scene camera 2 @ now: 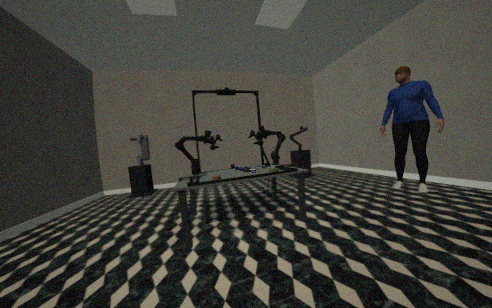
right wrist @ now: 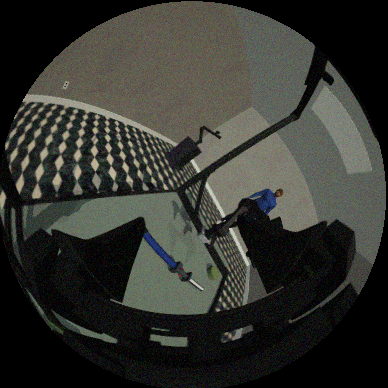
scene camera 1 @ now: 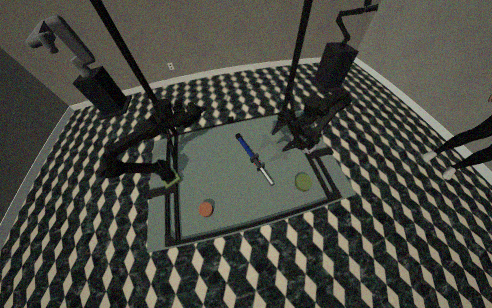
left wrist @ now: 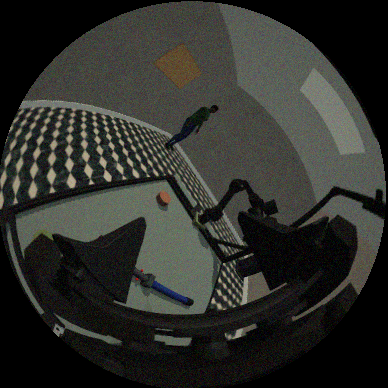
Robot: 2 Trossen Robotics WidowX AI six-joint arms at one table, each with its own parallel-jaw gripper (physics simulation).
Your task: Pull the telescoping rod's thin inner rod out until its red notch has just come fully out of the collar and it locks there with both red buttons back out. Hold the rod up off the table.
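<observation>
The telescoping rod lies on the table (scene camera 1: 240, 215), near its middle. Its blue tube (scene camera 1: 245, 146) (scene camera 2: 243, 168) (left wrist: 170, 292) (right wrist: 160, 251) runs to a dark grey collar (scene camera 1: 257, 161) (left wrist: 146, 280) (right wrist: 180, 271) with small red spots beside it. The pale thin inner rod (scene camera 1: 266, 176) (right wrist: 196, 284) sticks out of the other end; in the left wrist view a finger hides it. The red notch cannot be made out. My left gripper (scene camera 1: 278, 142) (scene camera 2: 251, 134) is open and empty, above the table at the right. My right gripper (scene camera 1: 201, 114) (scene camera 2: 218, 142) (right wrist: 191, 221) is open and empty, raised at the left.
An orange disc (scene camera 1: 205, 209) (scene camera 2: 215, 177) (left wrist: 163, 198) lies at the table's front left. A green disc (scene camera 1: 303, 181) (right wrist: 214, 272) lies right of the inner rod's end. Dark frame posts (scene camera 1: 299, 47) rise behind the table. A person in blue (scene camera 2: 411, 102) stands off to the right.
</observation>
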